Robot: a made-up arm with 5 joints.
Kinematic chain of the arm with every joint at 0, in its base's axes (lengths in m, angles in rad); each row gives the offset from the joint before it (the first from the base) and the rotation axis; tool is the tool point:
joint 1: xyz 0 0 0.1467 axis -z
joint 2: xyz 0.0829 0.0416 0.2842 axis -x
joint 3: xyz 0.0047 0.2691 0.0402 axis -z
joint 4: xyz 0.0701 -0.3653 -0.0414 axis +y
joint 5: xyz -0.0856 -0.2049 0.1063 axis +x
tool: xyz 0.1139 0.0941 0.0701
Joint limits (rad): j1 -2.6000..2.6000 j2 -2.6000..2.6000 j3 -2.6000..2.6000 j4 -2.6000..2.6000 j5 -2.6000..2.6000
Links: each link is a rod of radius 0.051 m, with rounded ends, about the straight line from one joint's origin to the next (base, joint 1, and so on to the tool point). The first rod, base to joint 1, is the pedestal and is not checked.
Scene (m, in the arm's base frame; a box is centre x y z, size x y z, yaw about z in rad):
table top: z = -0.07
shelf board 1: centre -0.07 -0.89 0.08 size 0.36 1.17 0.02 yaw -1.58
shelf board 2: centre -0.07 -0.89 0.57 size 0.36 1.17 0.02 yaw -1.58
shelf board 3: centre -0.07 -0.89 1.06 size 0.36 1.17 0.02 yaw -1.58
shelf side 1: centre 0.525 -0.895 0.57 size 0.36 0.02 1 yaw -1.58
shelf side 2: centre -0.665 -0.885 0.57 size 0.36 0.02 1 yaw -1.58
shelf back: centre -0.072 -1.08 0.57 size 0.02 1.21 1 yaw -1.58
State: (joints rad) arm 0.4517 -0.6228 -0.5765 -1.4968 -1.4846
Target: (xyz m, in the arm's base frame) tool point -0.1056 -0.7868 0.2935
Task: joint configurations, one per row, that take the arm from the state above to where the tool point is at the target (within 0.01 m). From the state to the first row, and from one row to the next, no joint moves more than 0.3 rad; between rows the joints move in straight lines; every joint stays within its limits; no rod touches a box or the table.
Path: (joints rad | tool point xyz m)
1: 0.7112 -0.4758 -0.7313 -1.4808 -1.6167 | 0.3392 -0.3292 0.4263
2: 0.9706 -0.3288 -0.8862 -1.4648 -1.7488 | 0.3267 -0.4237 0.4556
3: 1.2301 -0.1818 -1.0410 -1.4488 -1.8808 | 0.2934 -0.5181 0.4690
4: 1.4896 -0.0347 -1.1958 -1.4328 -2.0129 | 0.2365 -0.6098 0.4616
5: 1.7490 0.1123 -1.3507 -1.4168 -2.1450 | 0.1519 -0.6930 0.4302
6: 2.0085 0.2593 -1.5055 -1.4008 -2.2771 | 0.0368 -0.7568 0.3737
7: 2.2680 0.4063 -1.6604 -1.3848 -2.4092 | -0.1056 -0.7868 0.2935

